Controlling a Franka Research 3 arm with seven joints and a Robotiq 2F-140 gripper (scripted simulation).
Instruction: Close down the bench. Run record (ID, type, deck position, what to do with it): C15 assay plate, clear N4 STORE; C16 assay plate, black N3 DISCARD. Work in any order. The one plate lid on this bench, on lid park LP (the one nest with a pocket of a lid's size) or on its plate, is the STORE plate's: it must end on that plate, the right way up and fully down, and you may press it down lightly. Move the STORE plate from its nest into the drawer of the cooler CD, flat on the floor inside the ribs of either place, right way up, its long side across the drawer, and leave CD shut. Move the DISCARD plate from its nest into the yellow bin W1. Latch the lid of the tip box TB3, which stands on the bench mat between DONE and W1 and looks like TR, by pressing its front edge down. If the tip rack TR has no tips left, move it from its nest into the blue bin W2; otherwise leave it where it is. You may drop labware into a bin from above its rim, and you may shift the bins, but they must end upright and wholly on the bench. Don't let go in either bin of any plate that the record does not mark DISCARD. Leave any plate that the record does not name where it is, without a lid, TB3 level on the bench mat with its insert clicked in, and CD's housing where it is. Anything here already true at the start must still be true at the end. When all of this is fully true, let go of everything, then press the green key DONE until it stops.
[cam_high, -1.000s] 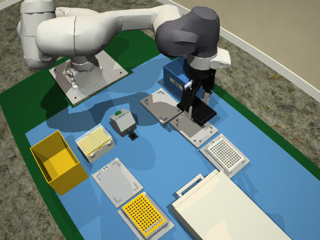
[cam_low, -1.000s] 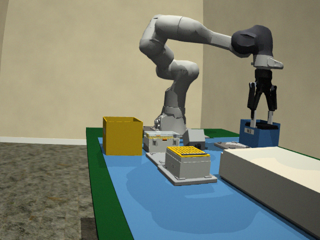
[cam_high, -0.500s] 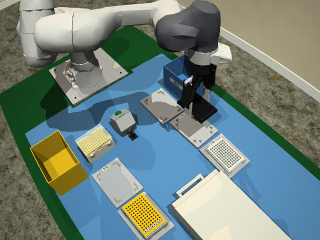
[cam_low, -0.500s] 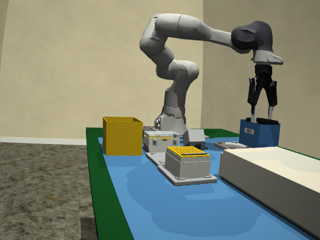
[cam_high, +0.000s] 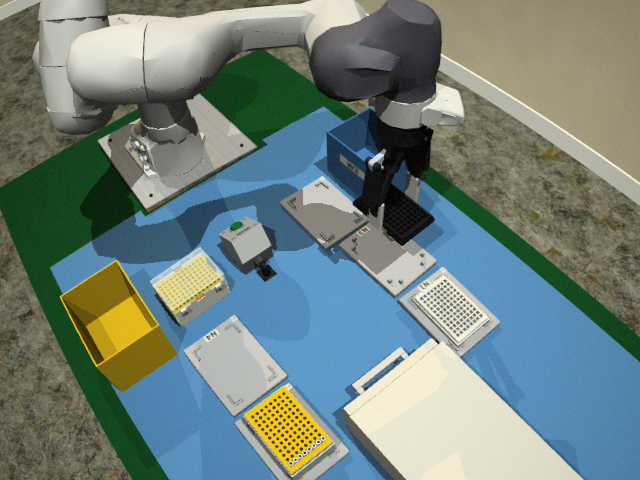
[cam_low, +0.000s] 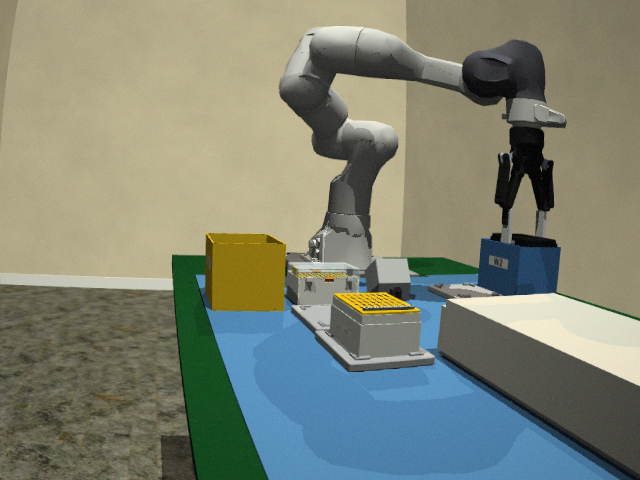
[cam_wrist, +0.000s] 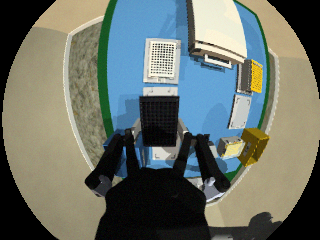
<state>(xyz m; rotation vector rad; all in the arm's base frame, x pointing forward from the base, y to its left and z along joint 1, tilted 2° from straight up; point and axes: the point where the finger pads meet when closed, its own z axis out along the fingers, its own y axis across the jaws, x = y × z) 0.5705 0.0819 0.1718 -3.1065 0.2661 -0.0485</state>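
Right now the yellow bin W1 is 47 cm to the right of my hand, 27 cm behind it and 13 cm below it. Also, from my hand: nest N3 (16 cm below); then black plate (2 cm below); then white plate (17 cm ahead, 15 cm below, 4 cm to the right).
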